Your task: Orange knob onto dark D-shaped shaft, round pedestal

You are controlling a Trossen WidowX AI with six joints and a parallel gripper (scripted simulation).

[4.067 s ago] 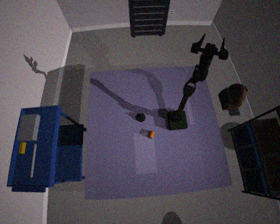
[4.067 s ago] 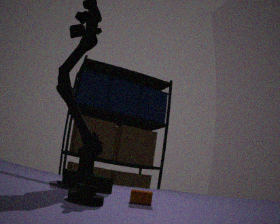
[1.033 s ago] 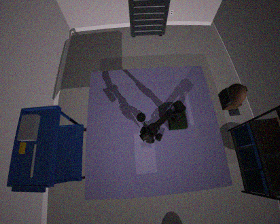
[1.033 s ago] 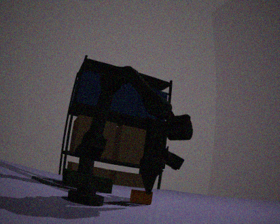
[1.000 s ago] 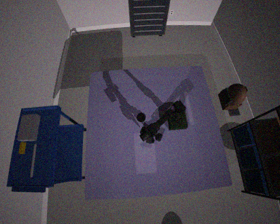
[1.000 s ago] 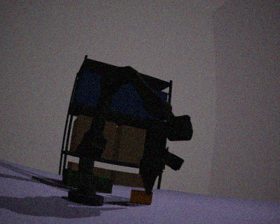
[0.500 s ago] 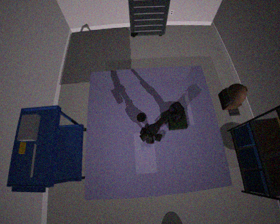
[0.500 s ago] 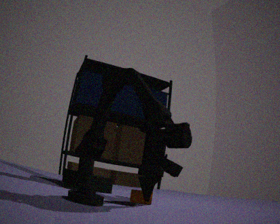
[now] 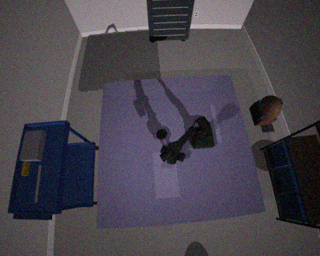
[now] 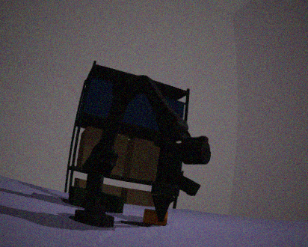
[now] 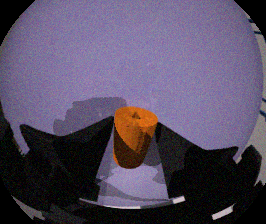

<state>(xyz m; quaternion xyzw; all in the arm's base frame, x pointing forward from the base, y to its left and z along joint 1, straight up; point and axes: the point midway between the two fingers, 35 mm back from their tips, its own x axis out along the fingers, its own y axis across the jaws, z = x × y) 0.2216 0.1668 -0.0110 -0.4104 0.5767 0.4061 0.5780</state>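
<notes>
Right now the orange knob is 1 cm behind my gripper tip, 1 cm to the right of it and 1 cm above it. Round my gripper tip: dark pedestal: 10 cm ahead, 18 cm to the right, 2 cm above.
</notes>
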